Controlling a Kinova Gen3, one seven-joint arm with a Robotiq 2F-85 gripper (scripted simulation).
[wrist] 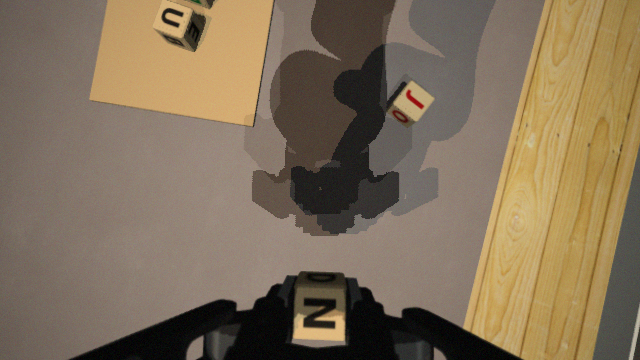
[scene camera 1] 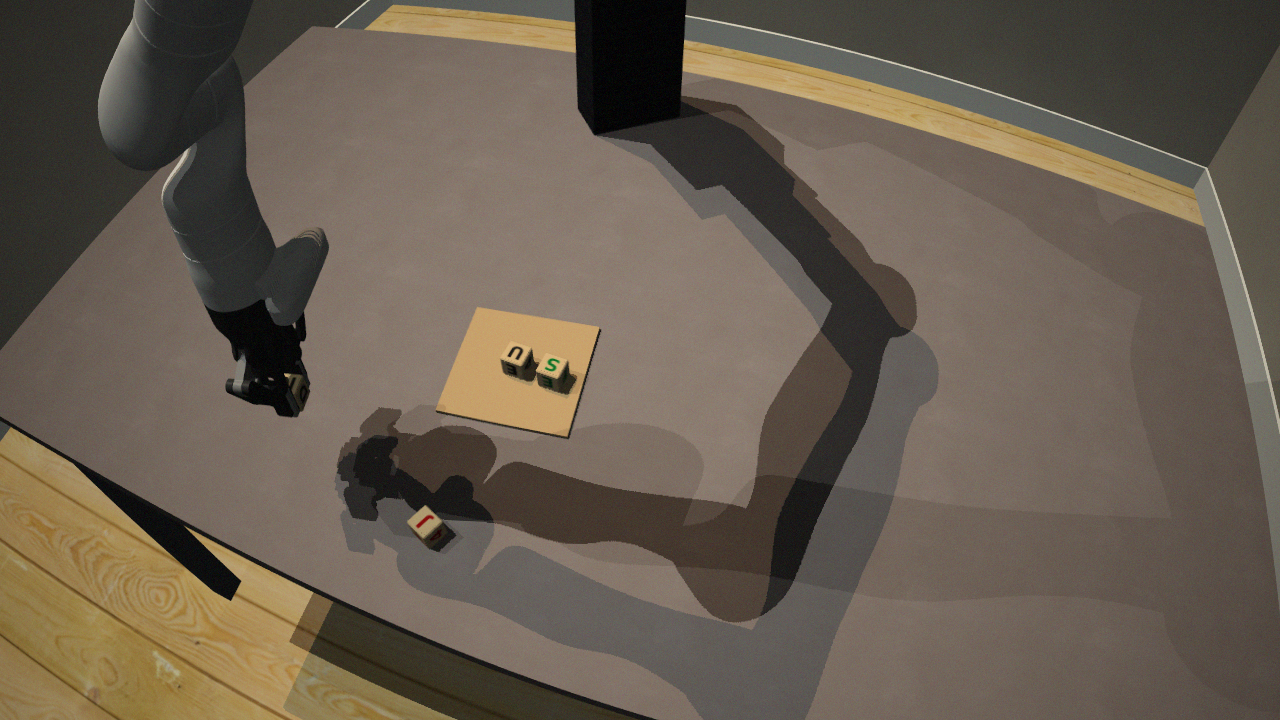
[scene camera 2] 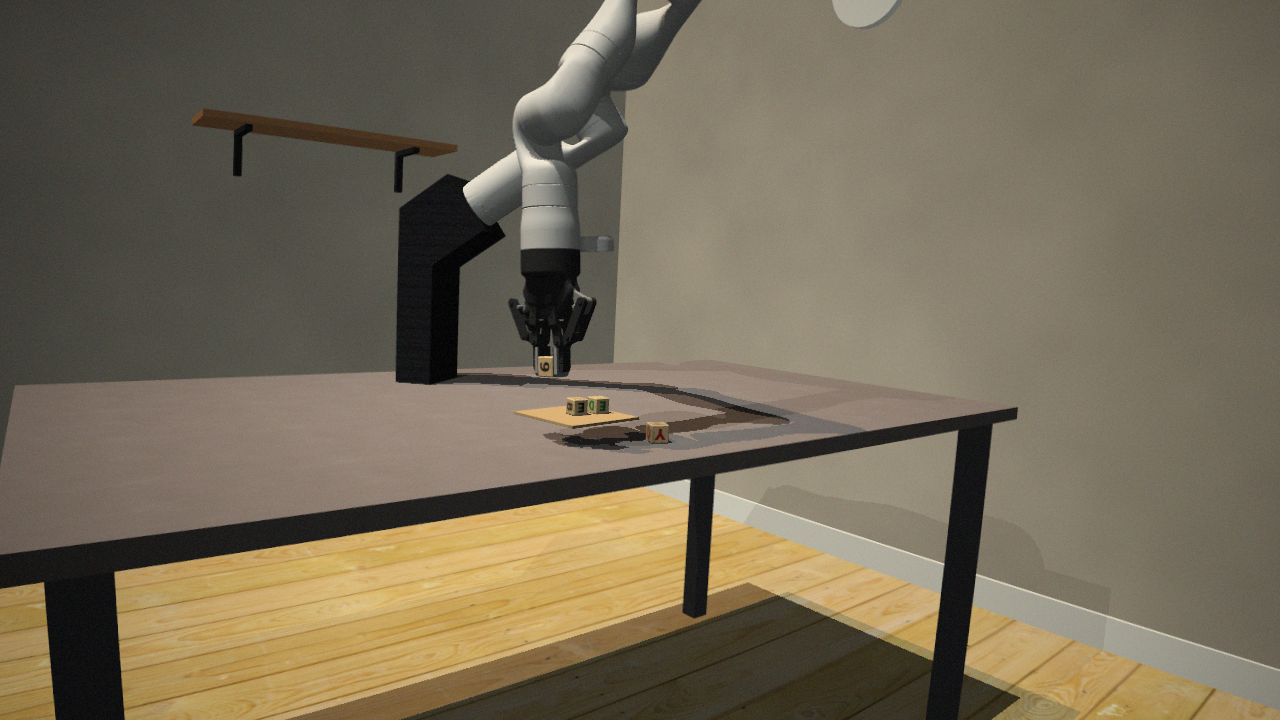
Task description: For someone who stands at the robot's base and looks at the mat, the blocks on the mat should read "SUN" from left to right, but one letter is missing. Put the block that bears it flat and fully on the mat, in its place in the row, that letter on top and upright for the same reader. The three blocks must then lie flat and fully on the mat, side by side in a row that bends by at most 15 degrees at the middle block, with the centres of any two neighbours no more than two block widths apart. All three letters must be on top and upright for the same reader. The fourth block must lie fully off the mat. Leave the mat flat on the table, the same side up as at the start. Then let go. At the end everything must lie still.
Labels:
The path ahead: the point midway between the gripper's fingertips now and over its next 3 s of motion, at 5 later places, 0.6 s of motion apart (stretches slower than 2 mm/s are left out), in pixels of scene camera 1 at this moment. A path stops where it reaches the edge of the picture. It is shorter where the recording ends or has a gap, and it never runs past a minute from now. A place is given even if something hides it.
The gripper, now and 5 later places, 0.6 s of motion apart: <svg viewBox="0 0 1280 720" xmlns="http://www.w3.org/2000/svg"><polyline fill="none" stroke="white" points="295,400 397,348 467,293 466,300 472,342 483,353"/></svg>

